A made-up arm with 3 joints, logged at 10 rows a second.
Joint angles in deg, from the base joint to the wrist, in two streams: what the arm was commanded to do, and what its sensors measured. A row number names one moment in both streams.
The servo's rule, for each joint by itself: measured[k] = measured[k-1] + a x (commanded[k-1-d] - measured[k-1]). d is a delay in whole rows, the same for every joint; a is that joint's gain. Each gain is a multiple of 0.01, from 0.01 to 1. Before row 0 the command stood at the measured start. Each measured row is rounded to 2 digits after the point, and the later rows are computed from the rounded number. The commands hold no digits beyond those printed.
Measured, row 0:
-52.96 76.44 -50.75
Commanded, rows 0 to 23:
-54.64 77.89 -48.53
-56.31 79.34 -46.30
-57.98 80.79 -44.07
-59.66 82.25 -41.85
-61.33 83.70 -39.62
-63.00 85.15 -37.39
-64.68 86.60 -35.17
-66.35 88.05 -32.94
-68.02 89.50 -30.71
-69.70 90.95 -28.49
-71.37 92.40 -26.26
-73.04 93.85 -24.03
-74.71 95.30 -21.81
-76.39 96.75 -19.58
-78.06 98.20 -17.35
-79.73 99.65 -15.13
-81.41 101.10 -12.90
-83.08 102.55 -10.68
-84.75 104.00 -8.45
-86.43 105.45 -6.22
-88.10 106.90 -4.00
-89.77 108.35 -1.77
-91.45 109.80 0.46
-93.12 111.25 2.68
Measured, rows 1 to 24:
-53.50 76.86 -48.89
-54.40 77.58 -46.71
-55.55 78.51 -44.49
-56.87 79.59 -42.27
-58.30 80.78 -40.04
-59.80 82.05 -37.81
-61.36 83.37 -35.59
-62.96 84.73 -33.36
-64.58 86.11 -31.13
-66.22 87.51 -28.91
-67.87 88.93 -26.68
-69.52 90.36 -24.45
-71.18 91.79 -22.23
-72.85 93.23 -20.00
-74.52 94.67 -17.77
-76.19 96.11 -15.55
-77.86 97.56 -13.32
-79.53 99.01 -11.10
-81.20 100.46 -8.87
-82.87 101.91 -6.64
-84.54 103.36 -4.42
-86.21 104.81 -2.19
-87.89 106.26 0.04
-89.56 107.71 2.26
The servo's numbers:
d 0
a 0.32 0.29 0.84

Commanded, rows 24 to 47:
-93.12 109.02 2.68
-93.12 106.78 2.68
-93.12 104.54 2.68
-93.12 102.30 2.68
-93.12 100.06 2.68
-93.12 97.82 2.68
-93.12 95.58 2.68
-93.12 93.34 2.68
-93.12 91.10 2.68
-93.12 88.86 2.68
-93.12 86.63 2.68
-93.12 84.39 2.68
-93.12 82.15 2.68
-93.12 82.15 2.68
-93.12 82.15 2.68
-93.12 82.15 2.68
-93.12 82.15 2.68
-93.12 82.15 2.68
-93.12 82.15 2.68
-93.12 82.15 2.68
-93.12 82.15 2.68
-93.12 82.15 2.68
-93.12 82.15 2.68
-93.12 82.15 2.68
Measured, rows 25 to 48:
-90.70 108.09 2.61
-91.47 107.71 2.67
-92.00 106.79 2.68
-92.36 105.49 2.68
-92.60 103.92 2.68
-92.77 102.15 2.68
-92.88 100.24 2.68
-92.96 98.24 2.68
-93.01 96.17 2.68
-93.05 94.05 2.68
-93.07 91.90 2.68
-93.09 89.72 2.68
-93.10 87.52 2.68
-93.11 85.96 2.68
-93.11 84.86 2.68
-93.11 84.07 2.68
-93.11 83.51 2.68
-93.11 83.12 2.68
-93.11 82.84 2.68
-93.11 82.64 2.68
-93.11 82.50 2.68
-93.11 82.40 2.68
-93.11 82.33 2.68
-93.11 82.28 2.68

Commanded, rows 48 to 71:
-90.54 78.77 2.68
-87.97 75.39 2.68
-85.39 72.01 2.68
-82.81 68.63 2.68
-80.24 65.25 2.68
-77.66 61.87 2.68
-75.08 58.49 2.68
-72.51 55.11 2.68
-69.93 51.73 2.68
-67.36 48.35 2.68
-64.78 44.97 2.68
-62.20 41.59 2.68
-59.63 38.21 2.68
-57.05 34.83 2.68
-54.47 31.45 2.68
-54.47 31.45 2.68
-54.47 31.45 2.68
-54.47 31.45 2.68
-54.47 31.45 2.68
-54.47 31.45 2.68
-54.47 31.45 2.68
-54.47 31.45 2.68
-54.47 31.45 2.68
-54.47 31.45 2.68
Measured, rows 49 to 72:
-92.29 81.26 2.68
-90.91 79.56 2.68
-89.14 77.37 2.68
-87.11 74.84 2.68
-84.91 72.06 2.68
-82.59 69.10 2.68
-80.19 66.02 2.68
-77.73 62.86 2.68
-75.23 59.63 2.68
-72.71 56.36 2.68
-70.17 53.06 2.68
-67.62 49.73 2.68
-65.06 46.39 2.68
-62.50 43.04 2.68
-59.93 39.68 2.68
-58.18 37.29 2.68
-56.99 35.60 2.68
-56.18 34.40 2.68
-55.63 33.54 2.68
-55.26 32.93 2.68
-55.01 32.50 2.68
-54.84 32.20 2.68
-54.72 31.98 2.68
-54.64 31.83 2.68

